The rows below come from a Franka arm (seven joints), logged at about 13 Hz.
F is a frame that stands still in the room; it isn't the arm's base.
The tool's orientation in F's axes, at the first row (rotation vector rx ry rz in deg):
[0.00 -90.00 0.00]
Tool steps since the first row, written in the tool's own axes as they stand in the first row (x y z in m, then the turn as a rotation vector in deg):
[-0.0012 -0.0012 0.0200 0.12 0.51 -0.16]
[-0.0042 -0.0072 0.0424 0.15 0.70 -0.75]
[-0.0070 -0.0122 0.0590 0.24 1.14 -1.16]
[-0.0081 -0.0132 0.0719 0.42 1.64 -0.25]
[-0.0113 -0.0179 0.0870 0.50 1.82 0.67]
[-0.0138 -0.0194 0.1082 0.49 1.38 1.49]
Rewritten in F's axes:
[-0.0200 -0.0012 -0.0012 0.16 0.51 0.12]
[-0.0424 -0.0072 -0.0042 0.75 0.70 0.15]
[-0.0590 -0.0122 -0.0070 1.16 1.14 0.24]
[-0.0719 -0.0132 -0.0081 0.25 1.64 0.42]
[-0.0870 -0.0179 -0.0113 -0.67 1.82 0.50]
[-0.1082 -0.0194 -0.0138 -1.49 1.38 0.49]

